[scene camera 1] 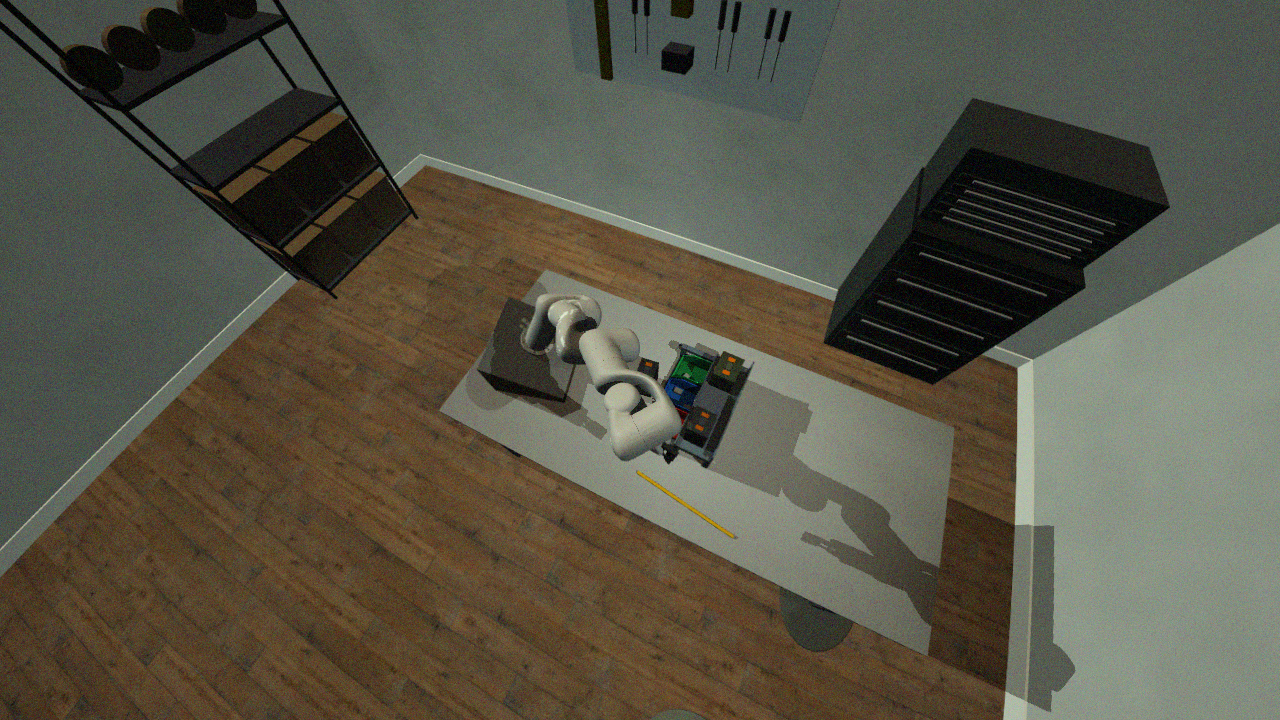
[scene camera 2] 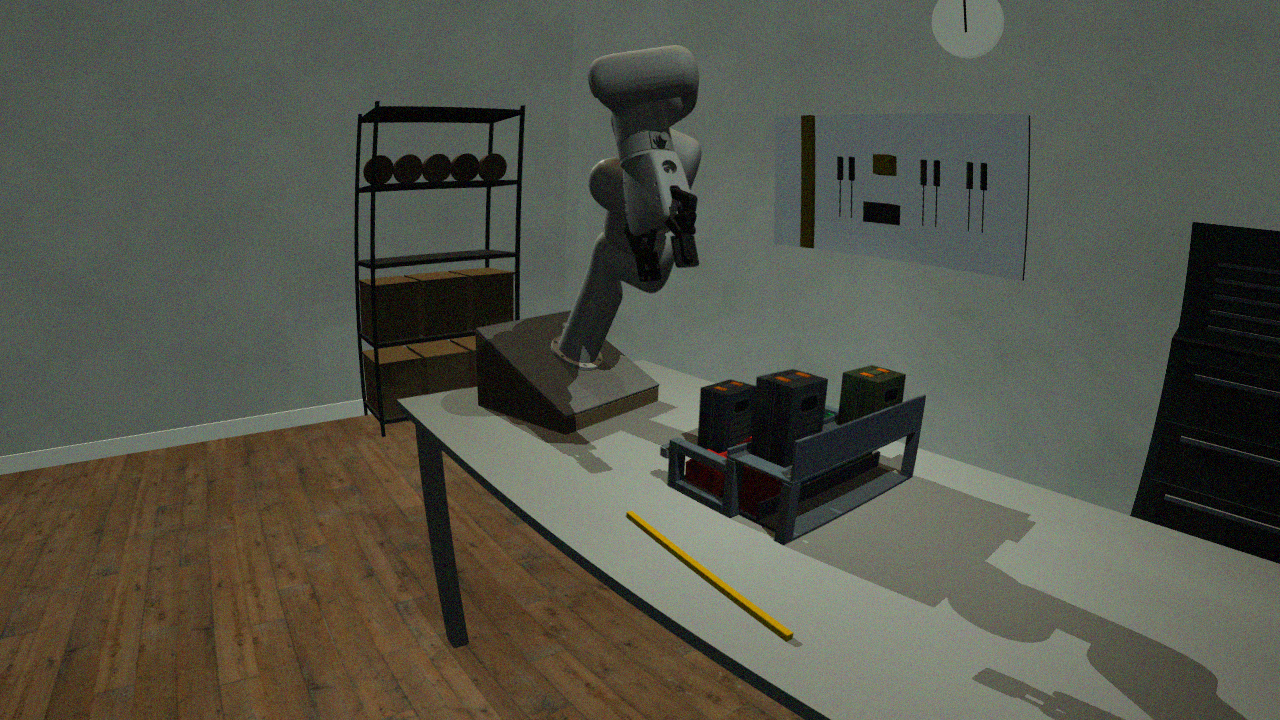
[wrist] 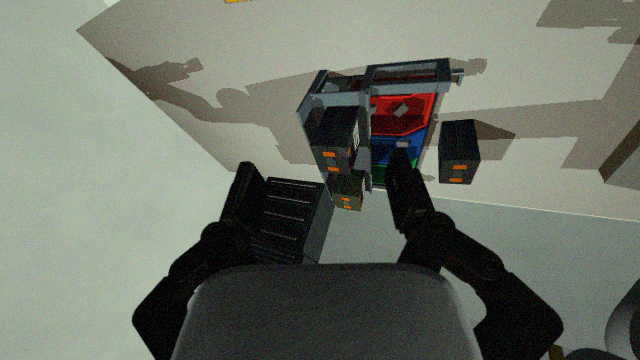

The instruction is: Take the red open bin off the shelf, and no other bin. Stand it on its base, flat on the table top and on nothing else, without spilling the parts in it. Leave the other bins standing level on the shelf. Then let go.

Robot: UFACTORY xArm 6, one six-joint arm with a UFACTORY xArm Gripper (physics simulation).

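Places are measured from the arm's base along level axes (x ahead, y left, z up), in metres.
Pixels of known places: gripper, fingertip midpoint: (scene camera 1: 656, 450) (scene camera 2: 668, 274) (wrist: 321, 169); arm's base, link origin: (scene camera 1: 537, 340) (scene camera 2: 576, 354).
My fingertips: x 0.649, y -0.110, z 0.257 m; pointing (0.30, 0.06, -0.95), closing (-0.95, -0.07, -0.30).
For each thing: its top centre in the pictures, then the offset to it from my fingertips. Level surfaces: height alone.
- red open bin, top centre: (scene camera 2: 744, 449) (wrist: 388, 117) (scene camera 1: 673, 421) dx -0.056, dy +0.180, dz -0.289 m
- green bin, top centre: (wrist: 384, 175) (scene camera 1: 698, 370) dx -0.098, dy +0.400, dz -0.289 m
- greenish box, top centre: (scene camera 2: 875, 372) (wrist: 346, 203) (scene camera 1: 729, 366) dx -0.003, dy +0.419, dz -0.171 m
- table, surface height: dz -0.370 m
- yellow strip, top centre: (scene camera 2: 698, 565) (scene camera 1: 683, 503) dx +0.131, dy -0.009, dz -0.360 m
The red open bin (scene camera 1: 682, 415) (scene camera 2: 704, 476) (wrist: 395, 126) sits in the low grey shelf (scene camera 2: 859, 437) (wrist: 410, 89) at one end of its row, with a grey part visible inside. The blue bin (scene camera 1: 682, 391) (wrist: 382, 151) is beside it, and the green bin (scene camera 1: 690, 368) (wrist: 378, 176) is beyond that. In scene camera 2, the shelf frame and dark boxes partly hide the red bin. My gripper (scene camera 2: 668, 266) (wrist: 321, 169) is open and empty, high above the table and apart from the shelf. In the wrist view one finger overlaps the blue bin.
A dark box (scene camera 1: 702, 424) (scene camera 2: 789, 420) (wrist: 336, 131) and a greenish box (scene camera 1: 729, 367) (scene camera 2: 872, 395) (wrist: 349, 193) stand on the shelf's rear part. Another dark box (scene camera 2: 726, 417) (wrist: 459, 150) stands on the table (scene camera 2: 537, 470) at the bins' open side. A yellow strip (scene camera 1: 686, 504) (scene camera 2: 707, 573) lies nearby.
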